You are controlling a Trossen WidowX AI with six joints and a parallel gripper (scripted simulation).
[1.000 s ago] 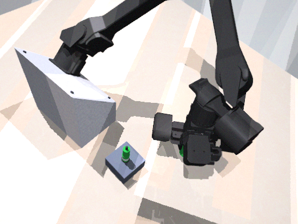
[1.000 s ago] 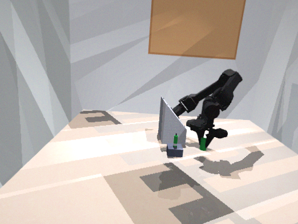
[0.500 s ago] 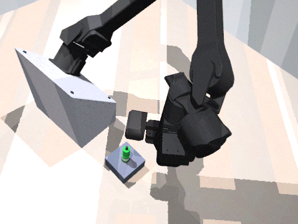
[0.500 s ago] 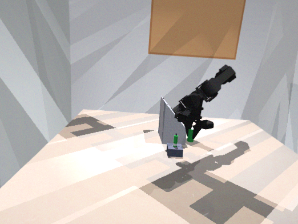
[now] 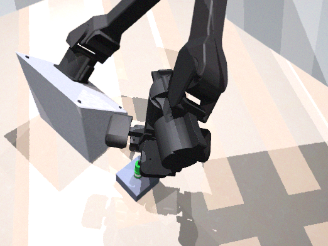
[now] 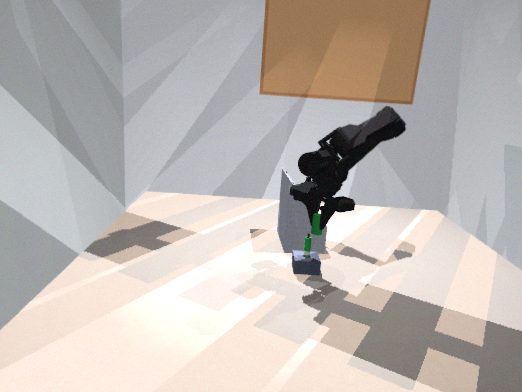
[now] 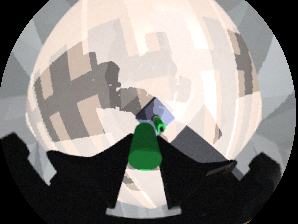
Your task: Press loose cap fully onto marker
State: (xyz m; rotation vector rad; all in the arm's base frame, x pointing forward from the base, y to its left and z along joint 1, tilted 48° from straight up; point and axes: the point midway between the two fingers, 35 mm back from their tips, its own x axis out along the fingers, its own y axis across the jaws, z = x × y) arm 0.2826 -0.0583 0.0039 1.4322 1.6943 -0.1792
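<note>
Now: the grey-blue holder block 120 mm below my gripper tip, 30 mm behind it and 10 mm to the right of it. Round my gripper tip: green cap: 10 mm above.
</note>
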